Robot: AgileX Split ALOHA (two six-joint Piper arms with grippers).
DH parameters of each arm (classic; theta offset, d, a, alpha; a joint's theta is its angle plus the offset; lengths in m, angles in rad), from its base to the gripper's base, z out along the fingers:
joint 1: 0 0.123 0 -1.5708
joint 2: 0.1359 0 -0.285 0
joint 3: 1.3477 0 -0.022 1.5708
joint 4: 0 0.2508 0 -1.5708
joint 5: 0 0 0.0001 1.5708
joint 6: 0 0.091 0 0
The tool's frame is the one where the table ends.
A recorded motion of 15 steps. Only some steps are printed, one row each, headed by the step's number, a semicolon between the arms.
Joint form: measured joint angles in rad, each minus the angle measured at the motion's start. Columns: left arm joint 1, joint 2, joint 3, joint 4, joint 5, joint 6; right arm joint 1, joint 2, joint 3, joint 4, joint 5, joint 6.
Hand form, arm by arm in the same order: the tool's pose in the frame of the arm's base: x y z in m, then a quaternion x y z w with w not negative. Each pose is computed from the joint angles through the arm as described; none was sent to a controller.
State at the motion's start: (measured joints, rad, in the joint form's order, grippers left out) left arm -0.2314 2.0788 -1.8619 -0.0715 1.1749 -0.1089; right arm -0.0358 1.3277 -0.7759 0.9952 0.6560 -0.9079
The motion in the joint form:
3: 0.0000 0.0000 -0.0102 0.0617 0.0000 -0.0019; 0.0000 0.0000 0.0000 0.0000 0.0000 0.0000
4: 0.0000 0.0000 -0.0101 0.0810 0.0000 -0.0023; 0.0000 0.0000 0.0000 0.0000 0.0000 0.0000
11: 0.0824 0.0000 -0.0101 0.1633 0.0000 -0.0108; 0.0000 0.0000 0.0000 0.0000 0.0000 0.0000
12: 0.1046 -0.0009 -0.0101 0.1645 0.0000 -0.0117; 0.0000 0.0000 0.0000 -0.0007 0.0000 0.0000
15: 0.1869 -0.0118 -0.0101 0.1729 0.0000 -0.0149; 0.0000 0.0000 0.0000 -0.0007 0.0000 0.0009
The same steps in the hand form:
3: 0.4353 -0.1034 0.2553 0.05844 0.98873 -0.02813 0.13494; 0.2559 0.0375 0.2543 -0.08648 0.90469 0.23883 0.34207
4: 0.4357 -0.1018 0.2553 0.06070 0.98860 -0.01895 0.13647; 0.2559 0.0375 0.2543 -0.08648 0.90469 0.23883 0.34207
11: 0.4437 -0.0588 0.2556 0.02619 0.98915 0.02554 0.14227; 0.2559 0.0375 0.2543 -0.08648 0.90469 0.23883 0.34207
12: 0.4448 -0.0488 0.2560 0.01490 0.98930 0.02758 0.14250; 0.2559 0.0375 0.2543 -0.08673 0.90476 0.23860 0.34200
15: 0.4458 -0.0113 0.2610 -0.02656 0.98810 0.03685 0.14698; 0.2559 0.0375 0.2543 -0.08632 0.90480 0.23876 0.34189

